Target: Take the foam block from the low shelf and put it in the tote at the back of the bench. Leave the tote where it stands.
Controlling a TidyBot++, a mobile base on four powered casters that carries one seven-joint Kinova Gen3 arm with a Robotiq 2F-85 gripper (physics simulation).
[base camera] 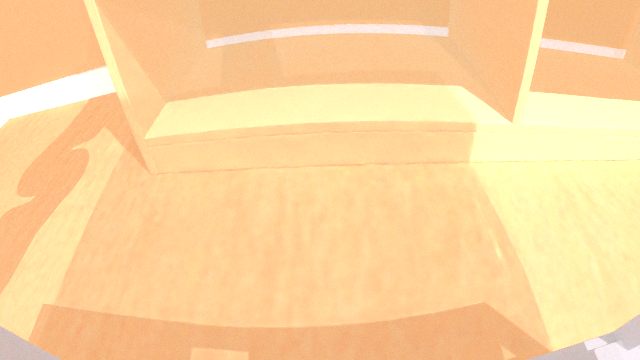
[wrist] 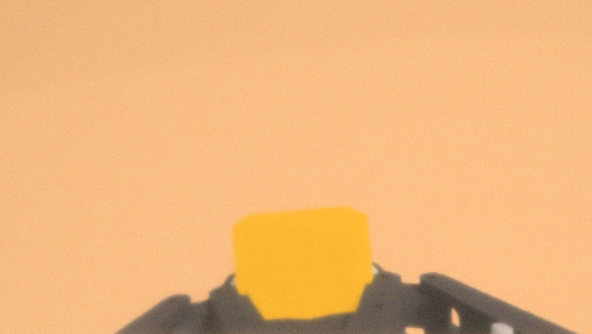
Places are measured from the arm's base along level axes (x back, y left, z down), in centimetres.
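Pixels of known places: gripper, fingertip midpoint: (wrist: 303, 275).
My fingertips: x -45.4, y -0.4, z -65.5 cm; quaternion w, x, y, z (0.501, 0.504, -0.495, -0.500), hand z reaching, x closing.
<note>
For each thing: its top centre in the pictures, then the offset to it from my fingertips. "spot": a spot on its surface instead. Level surfaces: height alone.
- foam block at its top centre: (wrist: 299, 213) dx +2.3, dy +0.0, dz -4.0 cm
- low board at its surface level: dz +97.3 cm
- right upright panel at a spot on its surface: (base camera: 531, 65) spot: dx -3.6, dy -28.8, dz +87.1 cm
- Wooden floor at its surface level: dz +105.2 cm
The foam block (wrist: 303, 260) is yellow and shows at the bottom middle of the wrist view. My gripper (wrist: 303, 275) is shut on it, with a dark finger on each side of the block. Behind the block the wrist view shows a plain, blurred orange surface. The gripper does not show in the base camera view. The tote does not show in either view.
In the base camera view a wooden unit stands ahead, with a low board (base camera: 320, 107), a left upright panel (base camera: 117, 70) and a right upright panel (base camera: 531, 65). Wooden floor (base camera: 300, 240) lies in front of it. A white baseboard (base camera: 60, 87) runs along the wall at left.
</note>
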